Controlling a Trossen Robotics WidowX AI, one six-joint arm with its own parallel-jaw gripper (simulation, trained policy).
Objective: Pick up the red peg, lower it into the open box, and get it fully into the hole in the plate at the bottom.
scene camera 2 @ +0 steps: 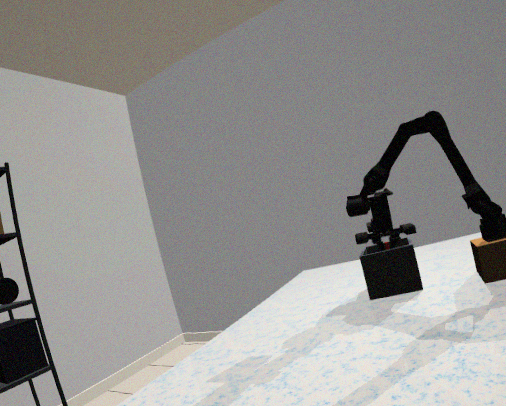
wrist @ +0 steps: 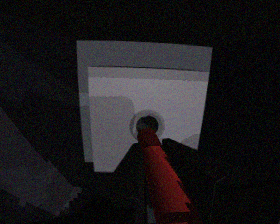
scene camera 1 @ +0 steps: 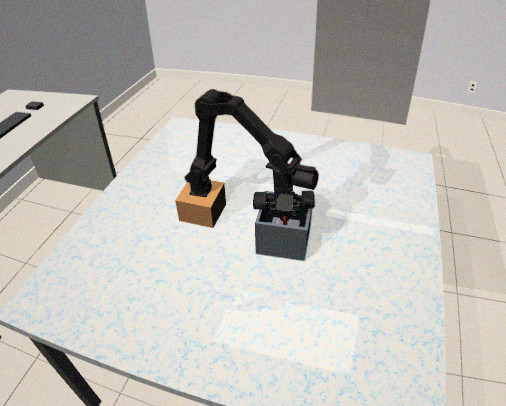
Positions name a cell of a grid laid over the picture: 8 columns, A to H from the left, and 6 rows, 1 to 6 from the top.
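You'd find my gripper (scene camera 1: E4) (scene camera 2: G4) (wrist: E4) here, along with a grey box (scene camera 2: G5) (wrist: B5) (scene camera 1: E4). There's a plate (wrist: E3) too, but scene camera 2 does not show the plate, since it's hidden by the grey box.
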